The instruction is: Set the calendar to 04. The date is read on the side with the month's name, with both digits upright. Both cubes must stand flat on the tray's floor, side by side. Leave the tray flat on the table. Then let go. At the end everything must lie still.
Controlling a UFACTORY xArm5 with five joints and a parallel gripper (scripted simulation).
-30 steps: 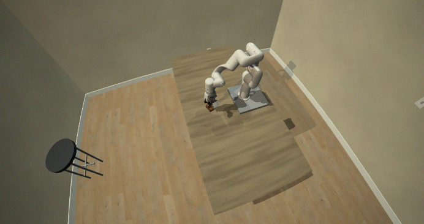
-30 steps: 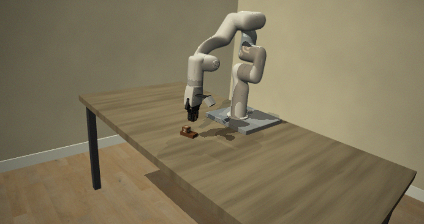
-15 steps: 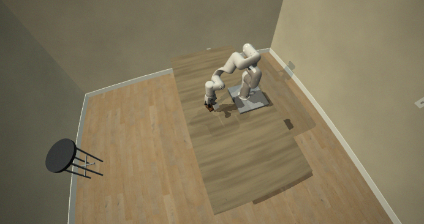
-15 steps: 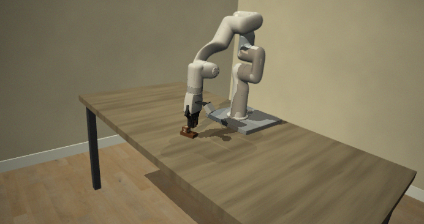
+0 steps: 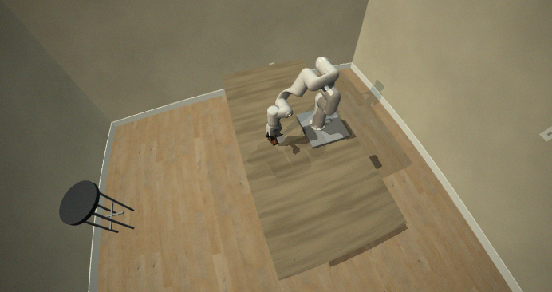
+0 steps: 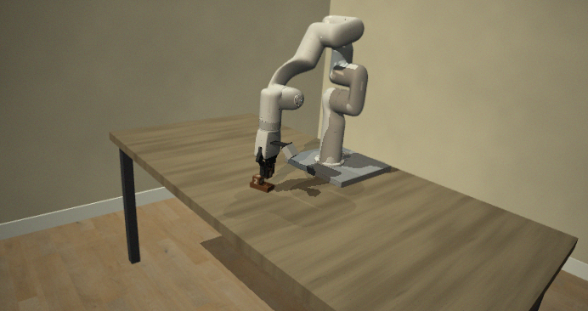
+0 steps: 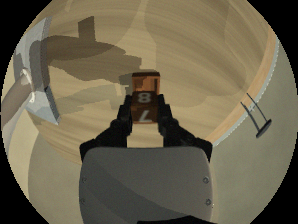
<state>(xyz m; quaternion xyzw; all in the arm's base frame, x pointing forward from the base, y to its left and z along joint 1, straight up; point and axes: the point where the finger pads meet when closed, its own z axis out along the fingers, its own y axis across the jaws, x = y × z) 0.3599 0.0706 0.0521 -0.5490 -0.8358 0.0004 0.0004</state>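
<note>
Right now the brown tray is 10 mm ahead of my hand, 20 mm to the right of it and 70 mm below it.
</note>
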